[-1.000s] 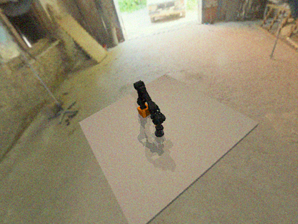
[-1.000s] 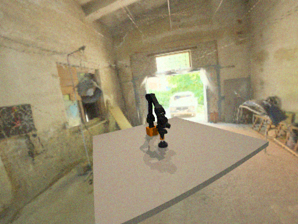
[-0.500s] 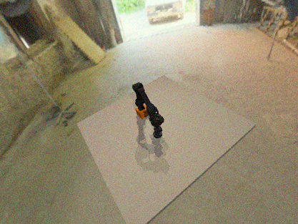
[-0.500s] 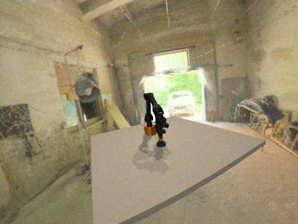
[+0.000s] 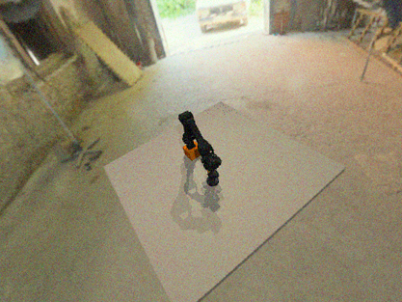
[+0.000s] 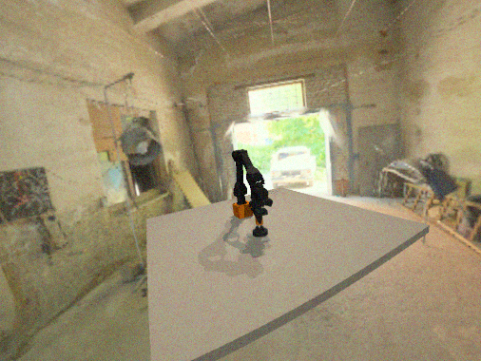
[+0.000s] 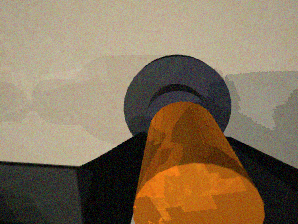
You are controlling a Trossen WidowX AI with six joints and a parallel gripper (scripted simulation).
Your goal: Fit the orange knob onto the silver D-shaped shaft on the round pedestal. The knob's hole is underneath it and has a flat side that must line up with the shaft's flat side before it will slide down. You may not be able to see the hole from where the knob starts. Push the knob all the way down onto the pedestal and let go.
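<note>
The orange knob lies 3 cm above my gripper tip. Round my gripper tip: round black pedestal (4 cm below).
</note>
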